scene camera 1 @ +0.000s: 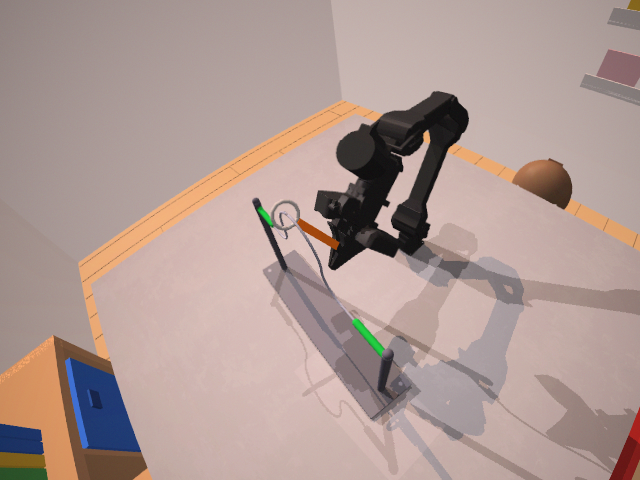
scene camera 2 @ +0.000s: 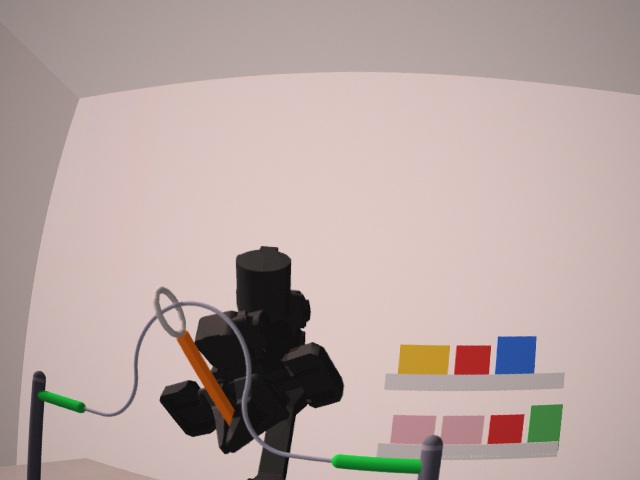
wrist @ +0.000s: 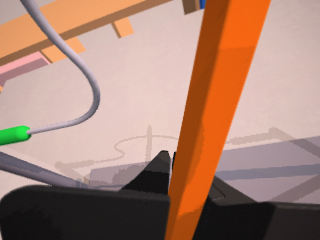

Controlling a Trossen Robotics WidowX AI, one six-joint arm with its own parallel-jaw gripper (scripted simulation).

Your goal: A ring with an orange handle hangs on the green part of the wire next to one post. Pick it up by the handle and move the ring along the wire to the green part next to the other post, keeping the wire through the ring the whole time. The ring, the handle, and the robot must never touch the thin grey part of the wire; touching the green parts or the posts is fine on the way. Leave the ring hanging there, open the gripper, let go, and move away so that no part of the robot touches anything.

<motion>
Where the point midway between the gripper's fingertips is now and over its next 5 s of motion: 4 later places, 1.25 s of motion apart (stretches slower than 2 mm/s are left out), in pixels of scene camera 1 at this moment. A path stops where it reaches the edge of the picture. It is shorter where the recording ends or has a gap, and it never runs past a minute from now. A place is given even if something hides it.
My gripper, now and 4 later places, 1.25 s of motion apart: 331,268; 315,252; 301,232; 292,212; 301,240
</motion>
